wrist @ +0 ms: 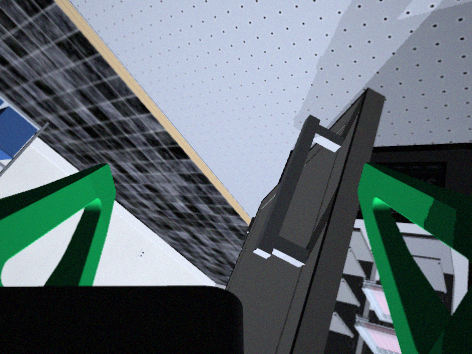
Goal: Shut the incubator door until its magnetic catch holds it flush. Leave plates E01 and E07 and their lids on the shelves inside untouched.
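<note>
The dark grey incubator door stands open and runs steeply up the right half of the wrist view. Its dark bar handle is on the door's left face, left of the right finger. My gripper is open with nothing between its green fingers; in the picture the handle lies between the two fingertips, nearer the right one. Behind the door and right finger, an upper pink plate and a lower pink plate rest on the shelves inside. Both are partly hidden, and their labels and lids cannot be told apart.
The incubator's black top panel shows behind the right finger. A pale perforated wall fills the top, bordered by a wooden strip. A dark tiled surface, a white surface and a blue object are at left.
</note>
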